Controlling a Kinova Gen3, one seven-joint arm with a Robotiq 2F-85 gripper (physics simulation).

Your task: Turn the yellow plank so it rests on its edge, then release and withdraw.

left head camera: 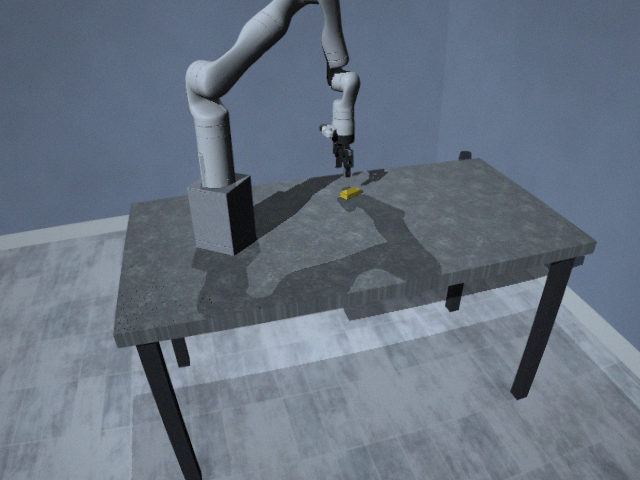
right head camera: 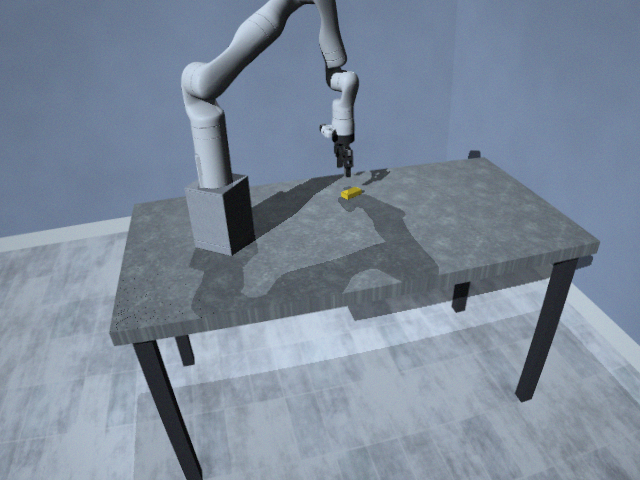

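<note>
The yellow plank [left head camera: 351, 193] [right head camera: 351, 193] is a small block on the grey table top, toward the back edge and right of the arm's base. It lies low along the table, its long side running toward the back right. It is too small in both views to tell for sure whether it rests on its broad face or on its edge. My gripper [left head camera: 343, 171] [right head camera: 344, 171] is open and empty. It points down and hangs above the plank, apart from it, with a gap between its fingertips and the plank's top.
The grey table [left head camera: 491, 217] [right head camera: 491, 217] carries the arm's box-shaped base [left head camera: 210, 219] [right head camera: 207, 219] at its left. The arm arches over the back half of the table and casts dark shadows around the plank. A blue wall [left head camera: 103, 103] [right head camera: 103, 103] stands behind the table.
</note>
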